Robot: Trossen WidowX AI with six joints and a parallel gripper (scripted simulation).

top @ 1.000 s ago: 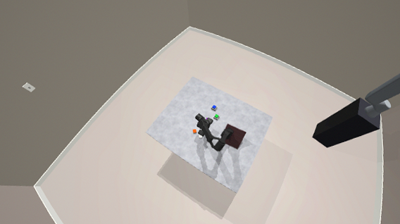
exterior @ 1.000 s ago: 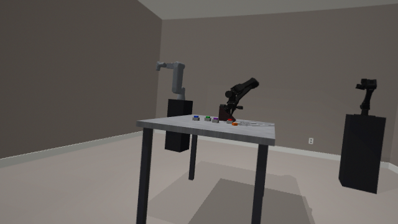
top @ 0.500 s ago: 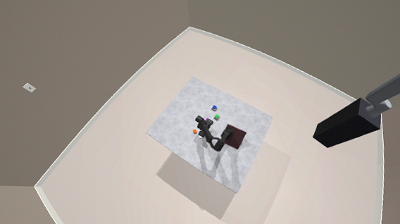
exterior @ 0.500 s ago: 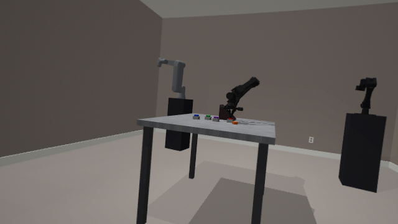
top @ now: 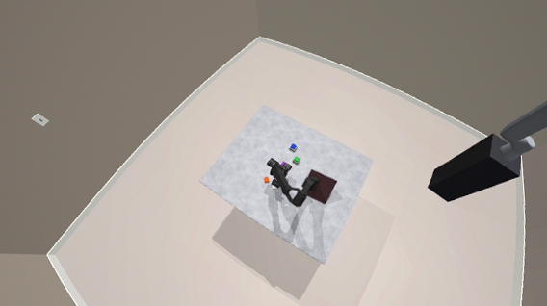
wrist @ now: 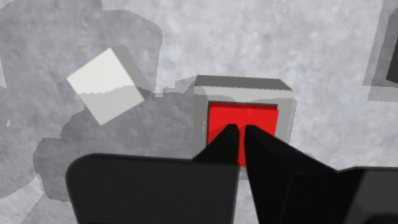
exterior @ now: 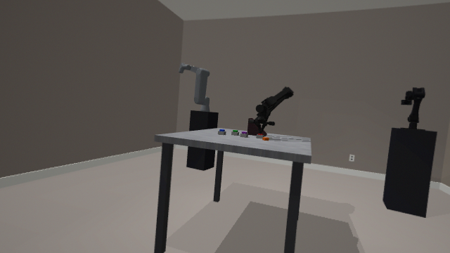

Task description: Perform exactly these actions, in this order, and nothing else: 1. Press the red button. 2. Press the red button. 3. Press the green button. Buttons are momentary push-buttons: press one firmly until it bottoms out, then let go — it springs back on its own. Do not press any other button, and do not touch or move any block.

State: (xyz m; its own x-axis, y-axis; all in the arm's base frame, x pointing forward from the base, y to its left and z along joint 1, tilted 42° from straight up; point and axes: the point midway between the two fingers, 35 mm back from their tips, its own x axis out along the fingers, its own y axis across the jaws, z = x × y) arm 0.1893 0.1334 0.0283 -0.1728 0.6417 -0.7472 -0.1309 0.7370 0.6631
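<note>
Right now my gripper tip is 1 cm above the red button. Round my gripper tip: orange block 9 cm ahead, 7 cm to the left, 2 cm below; purple button 11 cm to the right, 6 cm ahead, 1 cm below; white block 7 cm to the left, 2 cm below, 1 cm ahead.
</note>
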